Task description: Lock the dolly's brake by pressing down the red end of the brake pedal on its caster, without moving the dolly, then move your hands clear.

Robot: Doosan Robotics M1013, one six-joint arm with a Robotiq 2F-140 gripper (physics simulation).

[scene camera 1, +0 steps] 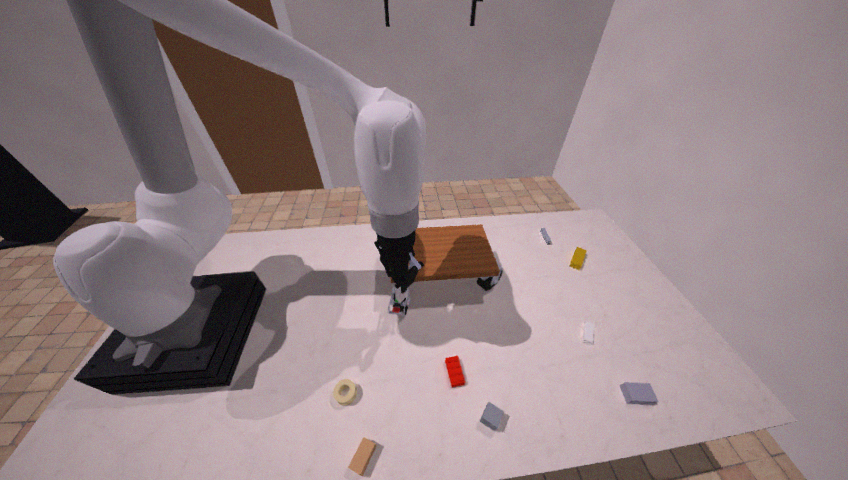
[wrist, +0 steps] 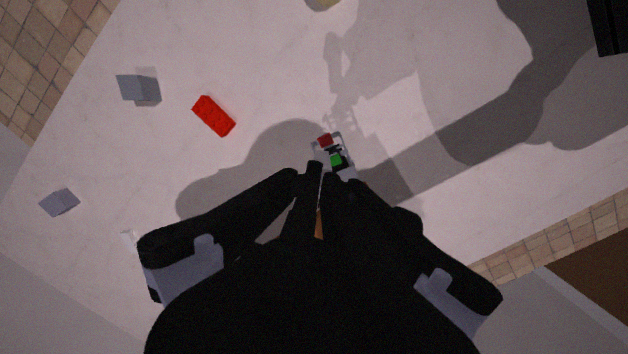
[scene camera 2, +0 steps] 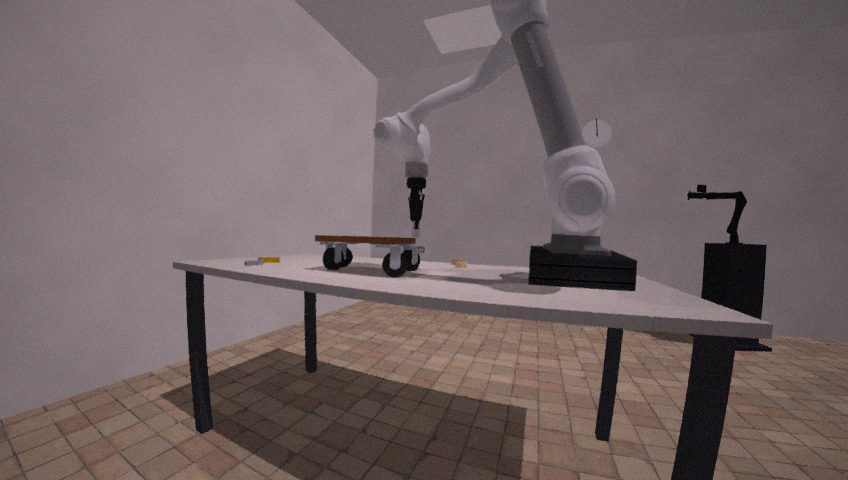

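Seen in the pictures: gripper, fingertip midpoint: (scene camera 1: pixel 401 297) (wrist: pixel 319 161) (scene camera 2: pixel 415 237); arm's base, origin of the base link: (scene camera 1: pixel 173 320) (scene camera 2: pixel 574 251).
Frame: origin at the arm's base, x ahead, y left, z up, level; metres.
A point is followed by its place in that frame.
Note:
The dolly has a brown wooden deck (scene camera 1: pixel 455 252) {x 0.753, y 0.039, z 0.028 m} (scene camera 2: pixel 364 239) {x 0.670, y 0.172, z 0.020 m} and stands upright on black wheels. At its near left corner in scene camera 1, the brake pedal shows a red end (scene camera 1: pixel 396 309) {x 0.555, y -0.088, z -0.007 m} (wrist: pixel 325 140) {x 0.554, y -0.087, z -0.007 m} facing outward and a green part (wrist: pixel 335 160) {x 0.563, y -0.057, z -0.009 m} nearer the deck. My gripper (scene camera 1: pixel 401 290) {x 0.572, y -0.079, z 0.028 m} (scene camera 2: pixel 415 231) {x 0.572, y -0.079, z 0.028 m} (wrist: pixel 319 161) {x 0.572, y -0.079, z 0.028 m} is shut and empty, pointing down over this caster, with its pale fingertips close to the pedal's green part in the wrist view. In scene camera 2 the tips appear a little above the pedal. Contact cannot be told. My gripper hides part of the deck and caster.
On the table (scene camera 1: pixel 285 428) {x 0.270, y -0.272, z -0.097 m} lie a red brick (scene camera 1: pixel 455 371) {x 0.668, y -0.247, z -0.078 m} (wrist: pixel 213 116) {x 0.665, y -0.241, z -0.078 m}, a grey block (scene camera 1: pixel 492 416) {x 0.712, y -0.360, z -0.061 m} (wrist: pixel 138 88) {x 0.706, y -0.346, z -0.061 m}, a cream ring (scene camera 1: pixel 337 392) {x 0.389, y -0.231, z -0.072 m}, an orange block (scene camera 1: pixel 362 456) {x 0.436, y -0.363, z -0.069 m}, a lavender block (scene camera 1: pixel 639 393) {x 1.065, y -0.403, z -0.072 m}, a white piece (scene camera 1: pixel 588 333) {x 1.056, y -0.240, z -0.085 m} and a yellow brick (scene camera 1: pixel 577 258) {x 1.197, y 0.005, z -0.076 m} (scene camera 2: pixel 268 259) {x 1.201, y 0.026, z -0.084 m}.

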